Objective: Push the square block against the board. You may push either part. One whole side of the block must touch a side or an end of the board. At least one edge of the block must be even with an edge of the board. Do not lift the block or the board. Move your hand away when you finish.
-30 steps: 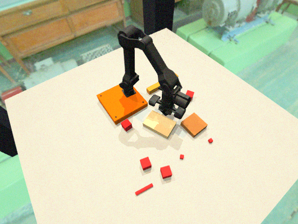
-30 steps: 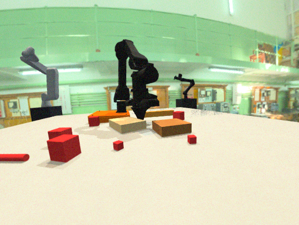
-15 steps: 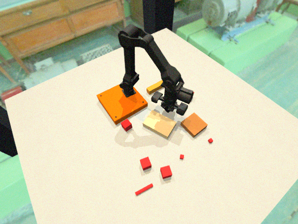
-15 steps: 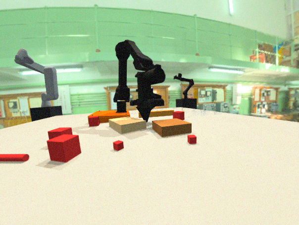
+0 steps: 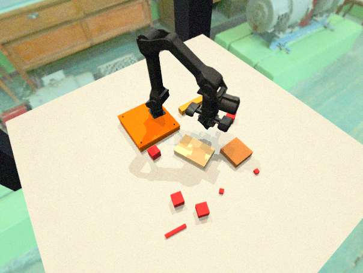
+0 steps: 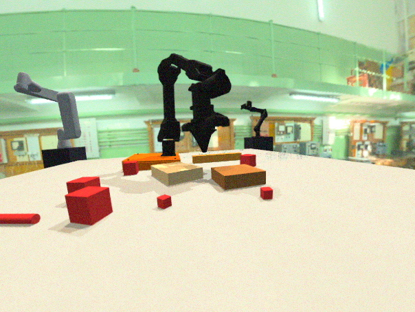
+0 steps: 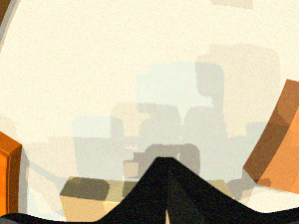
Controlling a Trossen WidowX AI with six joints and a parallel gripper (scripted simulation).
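My gripper tip is 40 mm short of the tan board, 90 mm to the left of it and 40 mm above it. The rest, counted from my gripper tip: red rod 270 mm ahead, 330 mm to the right, 50 mm below; then orange-brown square block 140 mm ahead, 50 mm to the left, 40 mm below; then long orange board 180 mm behind, 80 mm to the left, 40 mm below.
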